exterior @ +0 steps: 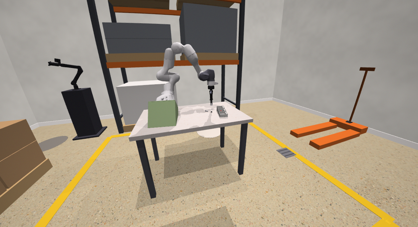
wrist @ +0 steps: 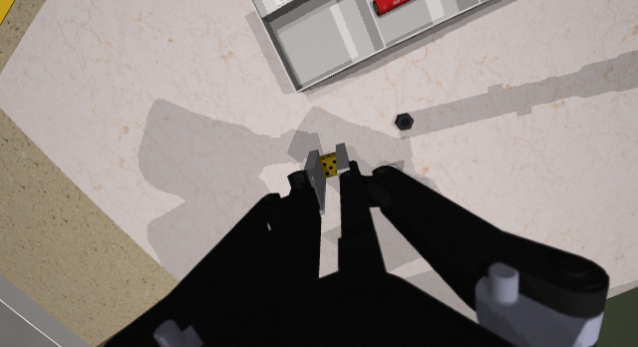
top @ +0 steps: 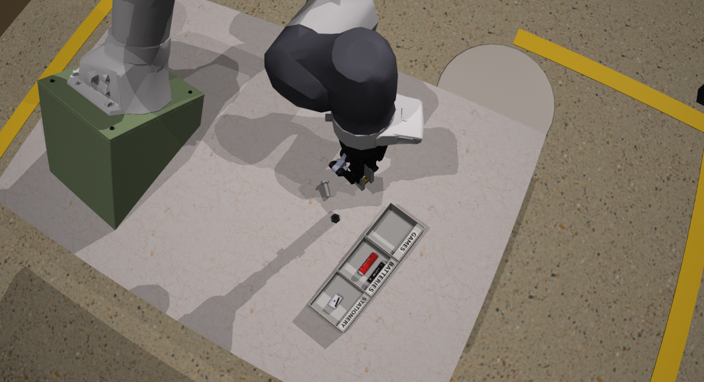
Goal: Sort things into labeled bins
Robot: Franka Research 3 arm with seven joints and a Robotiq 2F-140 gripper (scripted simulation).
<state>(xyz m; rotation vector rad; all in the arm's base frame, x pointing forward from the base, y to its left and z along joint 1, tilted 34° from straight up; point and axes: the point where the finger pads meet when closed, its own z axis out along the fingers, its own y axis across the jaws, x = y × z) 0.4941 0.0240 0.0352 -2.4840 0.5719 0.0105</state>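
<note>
The yellow die is 3 cm below my hand. From my hand the other things lie so: black nut: 3 cm behind, 8 cm to the right, 9 cm below; then silver bolt: 8 cm behind, 2 cm to the right, 9 cm below; then red battery: 7 cm ahead, 14 cm to the right, 8 cm below.
</note>
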